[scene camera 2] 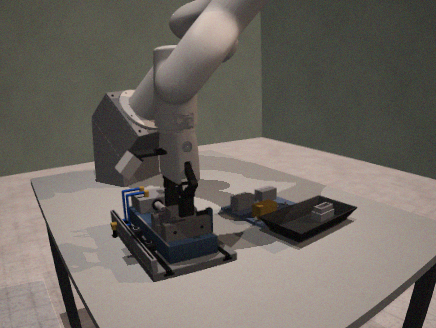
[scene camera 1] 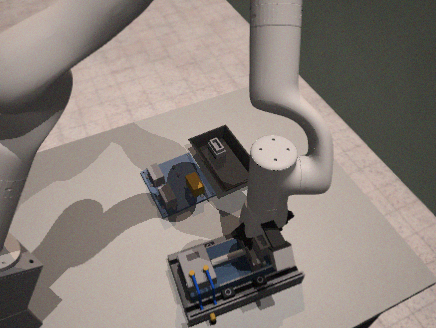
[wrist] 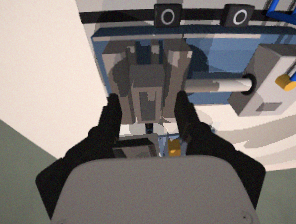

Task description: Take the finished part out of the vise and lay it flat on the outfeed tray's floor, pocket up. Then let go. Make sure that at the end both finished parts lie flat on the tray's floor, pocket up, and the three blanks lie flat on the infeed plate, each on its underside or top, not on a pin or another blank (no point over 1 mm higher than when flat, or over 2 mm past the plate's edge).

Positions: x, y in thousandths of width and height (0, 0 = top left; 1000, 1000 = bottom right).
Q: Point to a blue vise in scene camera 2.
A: At 416, 764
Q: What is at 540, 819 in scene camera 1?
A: A blue vise.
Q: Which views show my gripper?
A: Scene camera 2, scene camera 1 and the wrist view: all of them.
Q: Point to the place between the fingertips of my gripper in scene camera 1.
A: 597, 733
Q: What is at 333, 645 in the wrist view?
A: My gripper.
